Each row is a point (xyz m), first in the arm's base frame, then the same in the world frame.
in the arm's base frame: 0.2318 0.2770 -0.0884
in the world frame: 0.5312 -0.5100 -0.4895
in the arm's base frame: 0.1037 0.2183 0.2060
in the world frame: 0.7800 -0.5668 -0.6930
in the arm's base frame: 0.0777 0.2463 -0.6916
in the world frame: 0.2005 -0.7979 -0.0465
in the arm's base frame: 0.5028 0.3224 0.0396
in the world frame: 0.4779 -0.2466 -0.6297
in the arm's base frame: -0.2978 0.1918 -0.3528
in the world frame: 0.6272 -1.0263 -0.2034
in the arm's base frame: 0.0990 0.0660 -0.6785
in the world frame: 0.1173 -0.8888 -0.1804
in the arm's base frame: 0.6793 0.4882 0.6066
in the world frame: 0.8304 0.1315 -0.9658
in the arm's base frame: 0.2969 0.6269 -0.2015
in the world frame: 0.5706 -0.2762 -0.2010
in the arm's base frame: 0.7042 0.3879 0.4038
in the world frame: 0.6343 0.0372 -0.8990
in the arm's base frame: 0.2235 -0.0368 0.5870
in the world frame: 0.8544 -0.5359 -1.1600
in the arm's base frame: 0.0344 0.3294 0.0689
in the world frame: 0.7771 -0.5858 -0.5044
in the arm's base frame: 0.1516 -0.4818 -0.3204
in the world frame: 0.0868 -1.0930 -0.8037
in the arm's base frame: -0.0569 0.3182 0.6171
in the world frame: 1.1968 -0.5213 -0.8631
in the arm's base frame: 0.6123 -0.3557 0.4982
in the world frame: 0.4244 -0.4621 -1.4252
